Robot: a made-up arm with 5 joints.
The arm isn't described. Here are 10 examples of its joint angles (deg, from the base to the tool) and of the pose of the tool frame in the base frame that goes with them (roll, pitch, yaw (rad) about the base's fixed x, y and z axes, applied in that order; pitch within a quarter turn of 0, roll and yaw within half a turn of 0; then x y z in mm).
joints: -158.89 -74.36 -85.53 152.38 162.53
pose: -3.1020 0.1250 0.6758 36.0 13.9 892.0
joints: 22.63 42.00 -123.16 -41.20 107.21
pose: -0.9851 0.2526 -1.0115 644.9 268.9 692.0
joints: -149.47 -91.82 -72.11 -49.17 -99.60
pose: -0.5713 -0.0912 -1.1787 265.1 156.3 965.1
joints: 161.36 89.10 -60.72 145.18 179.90
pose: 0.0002 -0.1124 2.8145 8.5 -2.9 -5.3
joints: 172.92 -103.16 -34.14 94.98 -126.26
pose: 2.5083 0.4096 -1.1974 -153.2 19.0 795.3
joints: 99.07 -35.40 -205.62 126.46 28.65
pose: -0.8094 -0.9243 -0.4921 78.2 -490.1 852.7
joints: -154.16 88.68 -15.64 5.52 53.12
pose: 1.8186 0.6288 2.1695 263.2 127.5 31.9
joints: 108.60 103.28 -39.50 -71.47 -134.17
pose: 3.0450 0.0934 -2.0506 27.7 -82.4 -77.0
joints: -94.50 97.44 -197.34 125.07 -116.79
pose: -2.7444 -0.1929 0.3501 -53.5 -679.5 399.3
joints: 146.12 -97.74 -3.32 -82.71 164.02
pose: 0.0181 -0.0633 2.2708 -117.6 79.0 709.4
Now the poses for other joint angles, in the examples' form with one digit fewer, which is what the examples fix.
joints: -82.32 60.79 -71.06 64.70 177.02
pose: 3.069 -0.948 1.794 48 -355 -96
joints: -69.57 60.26 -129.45 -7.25 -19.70
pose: 2.192 -1.156 -0.223 280 -752 462
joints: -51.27 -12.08 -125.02 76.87 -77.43
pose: 2.101 -0.190 0.566 229 -286 1060
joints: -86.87 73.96 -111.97 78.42 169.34
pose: 2.985 -0.691 1.868 32 -584 -10
